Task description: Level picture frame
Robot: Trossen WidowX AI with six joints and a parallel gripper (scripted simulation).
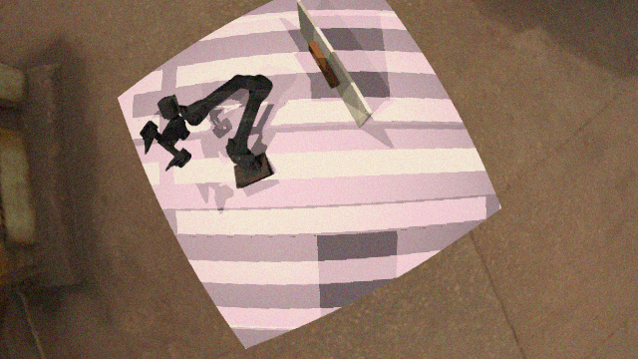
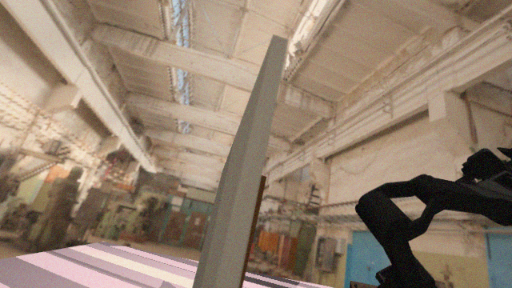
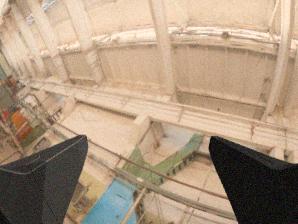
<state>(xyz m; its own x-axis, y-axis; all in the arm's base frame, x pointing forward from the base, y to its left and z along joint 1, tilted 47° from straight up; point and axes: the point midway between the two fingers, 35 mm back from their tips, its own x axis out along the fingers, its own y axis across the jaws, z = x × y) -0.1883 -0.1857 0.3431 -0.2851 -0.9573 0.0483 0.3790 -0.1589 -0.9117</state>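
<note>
Now: the brown wooden picture frame 590 mm ahead of my gripper tip, 300 mm below it and 150 mm to the left of it. Also, from my gripper tip: grey wall panel (600 mm ahead, 300 mm below, 140 mm to the left).
</note>
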